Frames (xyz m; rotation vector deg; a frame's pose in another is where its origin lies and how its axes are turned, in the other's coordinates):
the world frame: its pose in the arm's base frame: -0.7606 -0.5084 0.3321 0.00 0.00 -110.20
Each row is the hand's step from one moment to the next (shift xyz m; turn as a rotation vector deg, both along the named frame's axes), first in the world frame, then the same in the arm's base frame.
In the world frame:
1: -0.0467 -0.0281 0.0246 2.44 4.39 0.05
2: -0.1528 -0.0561 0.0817 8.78 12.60 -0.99
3: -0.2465 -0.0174 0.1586 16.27 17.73 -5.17
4: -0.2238 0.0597 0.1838 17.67 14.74 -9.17
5: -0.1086 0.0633 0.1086 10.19 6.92 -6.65
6: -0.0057 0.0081 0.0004 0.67 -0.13 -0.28
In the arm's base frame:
1: -0.0102 0.0535 0.0246 3.28 -3.81 0.05
2: 0.0001 0.1628 0.0817 8.79 -12.59 -0.99
3: 0.0688 0.2373 0.1586 11.02 -21.39 -5.17
4: 0.1333 0.1894 0.1838 7.73 -21.67 -9.17
5: 0.0969 0.0801 0.1086 2.98 -11.95 -6.65
6: 0.0096 0.0026 0.0004 -0.35 -0.58 -0.28

